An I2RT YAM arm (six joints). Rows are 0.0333 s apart.
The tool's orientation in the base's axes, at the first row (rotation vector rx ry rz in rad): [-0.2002 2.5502 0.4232]
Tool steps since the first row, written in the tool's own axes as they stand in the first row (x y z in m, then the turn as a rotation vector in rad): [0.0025 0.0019 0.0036 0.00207 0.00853 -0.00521]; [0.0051 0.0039 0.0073 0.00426 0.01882 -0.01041]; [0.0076 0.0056 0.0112 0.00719 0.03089 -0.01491]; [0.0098 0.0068 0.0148 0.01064 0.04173 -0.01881]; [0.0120 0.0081 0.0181 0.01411 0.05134 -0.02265]
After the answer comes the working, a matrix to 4 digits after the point.
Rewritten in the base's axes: [-0.0008 0.0029 -0.0037 -0.00622 0.00614 0.00527]; [-0.0016 0.0058 -0.0076 -0.01294 0.01393 0.01092]; [-0.0022 0.0086 -0.0116 -0.02033 0.02359 0.01607]; [-0.0025 0.0108 -0.0154 -0.02760 0.03226 0.02015]; [-0.0031 0.0131 -0.0189 -0.03457 0.03980 0.02384]
The tool's axes in the first row as the columns of a matrix, in the base's axes (rounded; the answer above uses it unrounded):
[-0.8421 -0.2259 0.4897]
[-0.0556 0.9396 0.3378]
[-0.5364 0.2572 -0.8038]

